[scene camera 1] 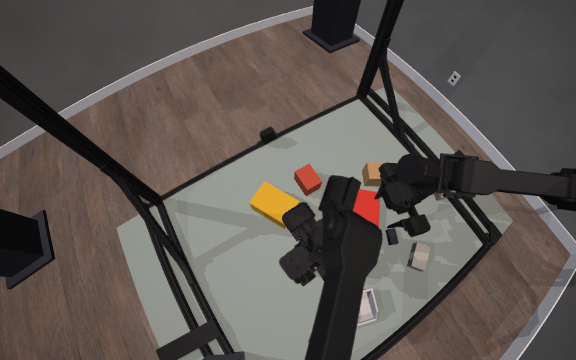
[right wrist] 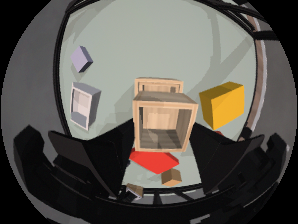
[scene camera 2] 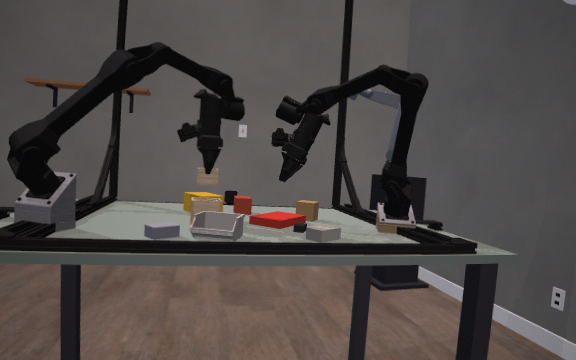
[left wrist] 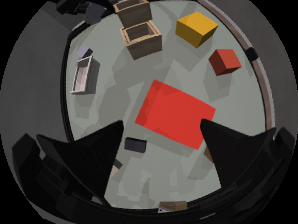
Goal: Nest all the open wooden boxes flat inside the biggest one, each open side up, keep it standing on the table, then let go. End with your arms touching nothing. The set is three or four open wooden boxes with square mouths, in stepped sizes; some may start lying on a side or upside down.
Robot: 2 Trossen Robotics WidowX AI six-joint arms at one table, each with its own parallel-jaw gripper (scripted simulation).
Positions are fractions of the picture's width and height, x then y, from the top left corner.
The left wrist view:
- my left gripper: 0.55, 0.56
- grey bin: 0.28, 0.35
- red slab: 0.56, 0.49
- yellow block: 0.66, 0.13
